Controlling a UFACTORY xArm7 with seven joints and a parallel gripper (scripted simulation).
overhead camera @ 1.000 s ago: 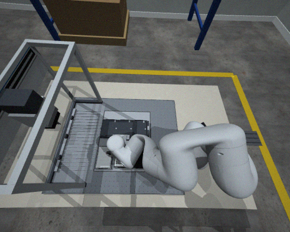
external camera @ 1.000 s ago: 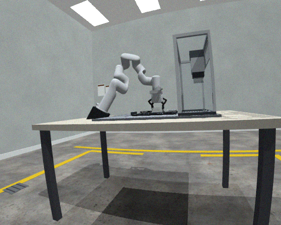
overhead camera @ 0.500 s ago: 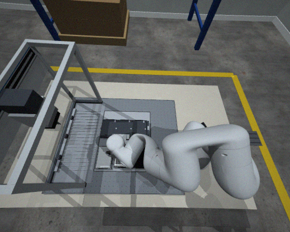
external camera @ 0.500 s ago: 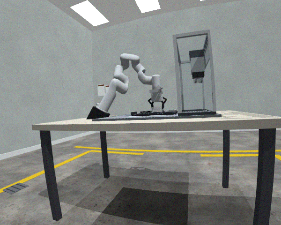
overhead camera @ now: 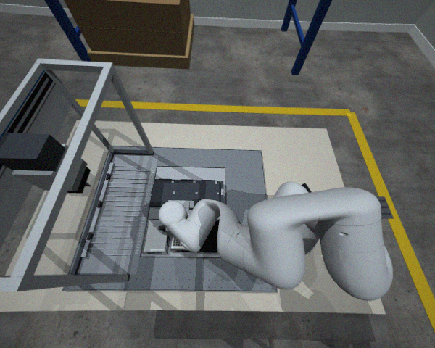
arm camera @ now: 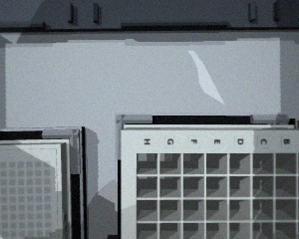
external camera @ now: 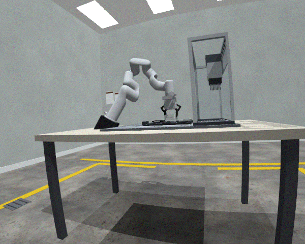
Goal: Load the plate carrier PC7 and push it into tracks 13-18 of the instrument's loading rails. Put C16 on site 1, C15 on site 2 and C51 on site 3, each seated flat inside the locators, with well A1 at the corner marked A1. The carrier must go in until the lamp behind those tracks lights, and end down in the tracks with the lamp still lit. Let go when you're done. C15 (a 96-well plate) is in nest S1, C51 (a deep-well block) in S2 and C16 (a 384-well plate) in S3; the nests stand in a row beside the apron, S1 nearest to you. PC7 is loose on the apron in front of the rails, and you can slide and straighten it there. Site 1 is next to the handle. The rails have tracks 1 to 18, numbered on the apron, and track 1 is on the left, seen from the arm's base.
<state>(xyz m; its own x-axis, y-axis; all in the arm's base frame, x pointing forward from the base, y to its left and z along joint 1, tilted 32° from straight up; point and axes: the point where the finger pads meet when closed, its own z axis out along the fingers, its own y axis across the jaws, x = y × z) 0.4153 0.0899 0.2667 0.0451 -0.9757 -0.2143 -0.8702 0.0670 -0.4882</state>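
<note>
Right now my hand is 50 mm above the nest S2. The rest, counted from my hand: black 96-well plate C15: 110 mm behind, 40 mm below; white 384-well plate C16: 10 mm below; small white corner mark: 40 mm behind, 70 mm to the right, 50 mm below.
</note>
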